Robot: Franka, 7 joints.
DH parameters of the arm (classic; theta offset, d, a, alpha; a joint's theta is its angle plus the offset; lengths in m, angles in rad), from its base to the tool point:
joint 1: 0 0.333 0 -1.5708
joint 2: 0 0 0 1.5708
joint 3: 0 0.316 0.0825 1.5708
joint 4: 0 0 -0.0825 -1.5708
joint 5: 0 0.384 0 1.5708
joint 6: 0 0 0.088 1.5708
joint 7: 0 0.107 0 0
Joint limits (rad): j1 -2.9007..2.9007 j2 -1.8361..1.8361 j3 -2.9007..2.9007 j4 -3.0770..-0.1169 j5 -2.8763..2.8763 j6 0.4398..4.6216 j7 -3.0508..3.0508
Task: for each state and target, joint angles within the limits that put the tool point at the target. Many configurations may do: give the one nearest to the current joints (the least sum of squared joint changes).
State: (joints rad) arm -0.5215 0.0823 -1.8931 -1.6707 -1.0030 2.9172 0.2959
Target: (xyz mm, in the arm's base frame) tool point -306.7 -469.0 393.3
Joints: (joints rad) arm -0.3113 -0.1870 -1.8850 -2.2250 -1.0304 2.7888 0.2959
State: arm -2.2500 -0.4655 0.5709 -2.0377 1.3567 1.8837 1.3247
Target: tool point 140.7 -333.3 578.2
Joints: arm -2.0497 -0.8818 0.4748 -2.4490 1.2231 1.6472 1.3247
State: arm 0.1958 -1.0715 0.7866 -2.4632 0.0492 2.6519 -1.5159
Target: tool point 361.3 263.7 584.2
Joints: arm -0.1133 -0.6407 0.6348 -2.4092 0.0572 2.6676 -1.5159
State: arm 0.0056 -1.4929 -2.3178 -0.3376 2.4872 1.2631 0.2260
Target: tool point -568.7 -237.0 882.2
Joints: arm 0.1992 -0.8223 -2.2176 -0.3772 2.4865 1.5723 0.2260
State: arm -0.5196 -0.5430 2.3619 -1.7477 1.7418 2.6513 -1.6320
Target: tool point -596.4 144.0 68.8
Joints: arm 0.0161 -0.8530 2.9007 -1.8049 1.7434 2.5152 -1.6320
